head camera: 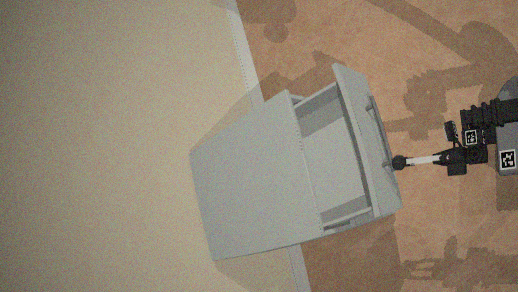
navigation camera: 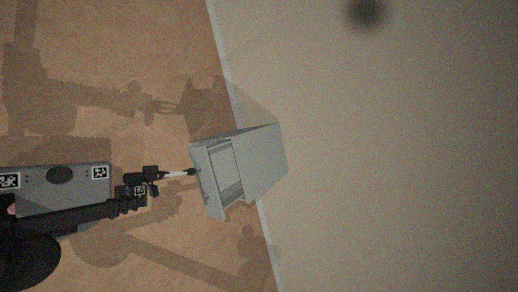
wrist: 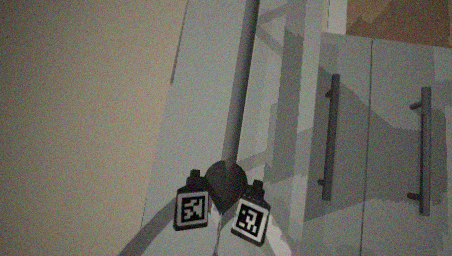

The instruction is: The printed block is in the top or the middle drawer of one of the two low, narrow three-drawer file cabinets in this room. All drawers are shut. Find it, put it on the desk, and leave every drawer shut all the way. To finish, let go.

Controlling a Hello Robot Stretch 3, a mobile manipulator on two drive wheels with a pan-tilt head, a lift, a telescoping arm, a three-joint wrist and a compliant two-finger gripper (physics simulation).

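Observation:
A grey three-drawer file cabinet (head camera: 250, 175) (navigation camera: 262, 157) stands against the wall. Its top drawer (head camera: 332, 160) (navigation camera: 225, 167) is pulled out. No block shows in the visible part of its inside; part of the inside is hidden behind the drawer front. My gripper (head camera: 399, 162) (navigation camera: 192, 171) (wrist: 225, 179) is shut on the top drawer's bar handle (wrist: 240, 85), near one end of it. The middle drawer's handle (wrist: 332, 137) and the bottom drawer's handle (wrist: 425, 150) show in the wrist view, and both those drawers look shut. The printed block and the desk do not show.
The beige wall (head camera: 100, 125) (navigation camera: 400, 150) with its white baseboard (head camera: 246, 60) (navigation camera: 225, 60) runs behind the cabinet. The brown floor (head camera: 320, 30) (navigation camera: 150, 30) carries shadows of the robot and cabinet. My base (navigation camera: 35, 190) stands in front of the drawers.

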